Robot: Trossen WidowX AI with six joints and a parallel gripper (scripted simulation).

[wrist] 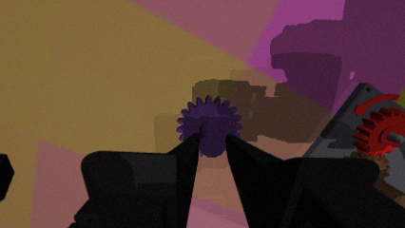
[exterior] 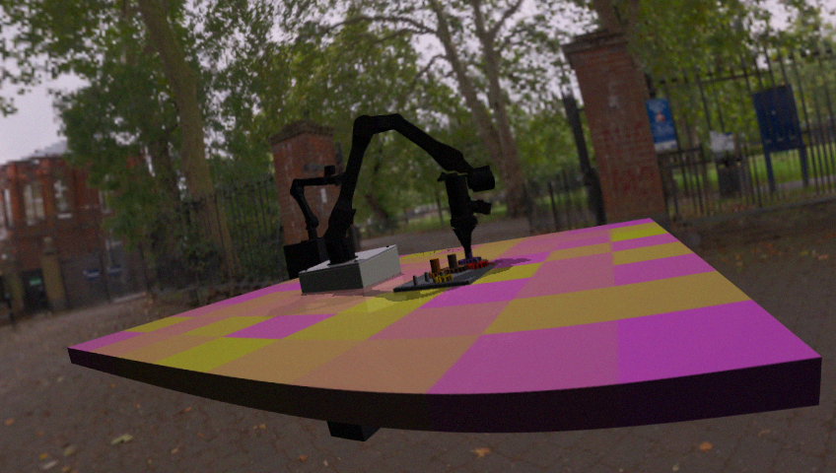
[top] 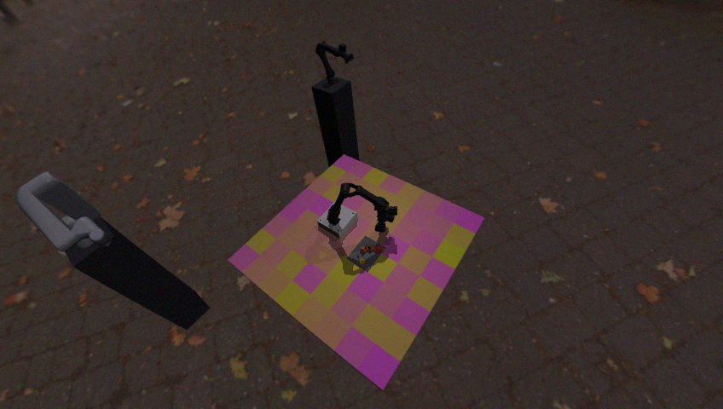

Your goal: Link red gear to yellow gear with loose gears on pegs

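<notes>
My gripper tip is 22 cm to the left of the orange gear. Round my gripper tip: purple gear (1 cm below); then red gear (8 cm ahead, 16 cm to the right, 1 cm below); then red arrow (10 cm ahead, 13 cm to the right, 2 cm below).
</notes>
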